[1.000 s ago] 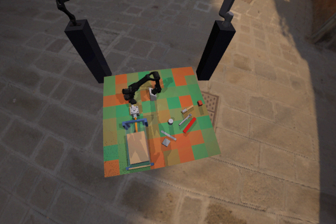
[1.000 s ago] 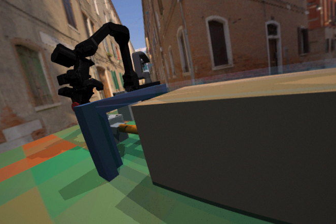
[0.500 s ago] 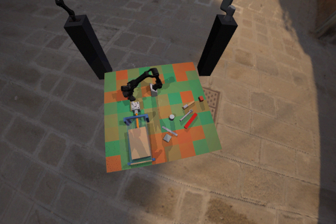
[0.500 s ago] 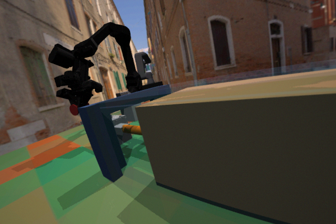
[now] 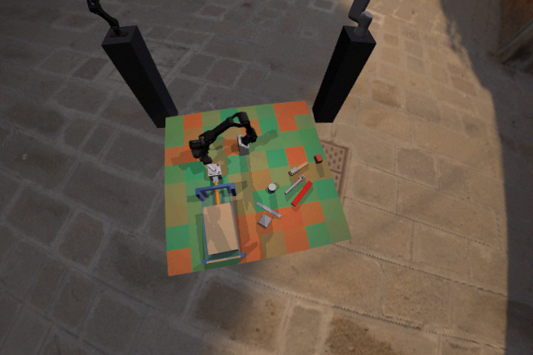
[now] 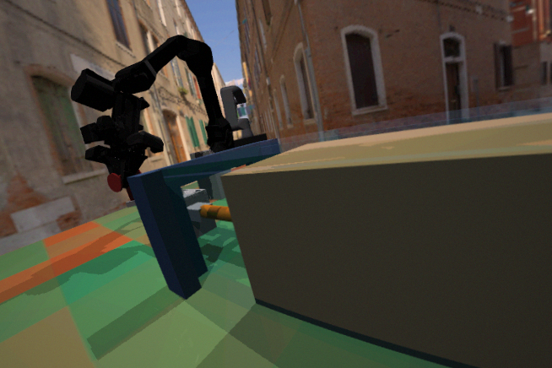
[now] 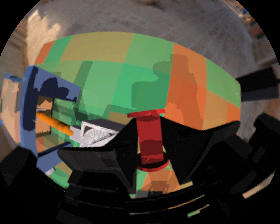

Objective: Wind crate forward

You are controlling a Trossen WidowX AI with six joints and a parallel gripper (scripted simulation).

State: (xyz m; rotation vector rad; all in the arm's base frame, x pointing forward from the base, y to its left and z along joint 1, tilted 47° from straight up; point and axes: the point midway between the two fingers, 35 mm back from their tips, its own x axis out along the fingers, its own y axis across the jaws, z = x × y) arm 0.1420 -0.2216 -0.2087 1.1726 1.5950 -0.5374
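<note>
The grey winch handle is 4 cm to the left of my gripper tip, 3 cm below it and 2 cm ahead of it. Round my gripper tip: red knob 2 cm to the left, 1 cm behind; then grey winch 10 cm below, 8 cm to the left, 5 cm ahead; then round puck 50 cm to the left, 22 cm ahead, 10 cm below.
</note>
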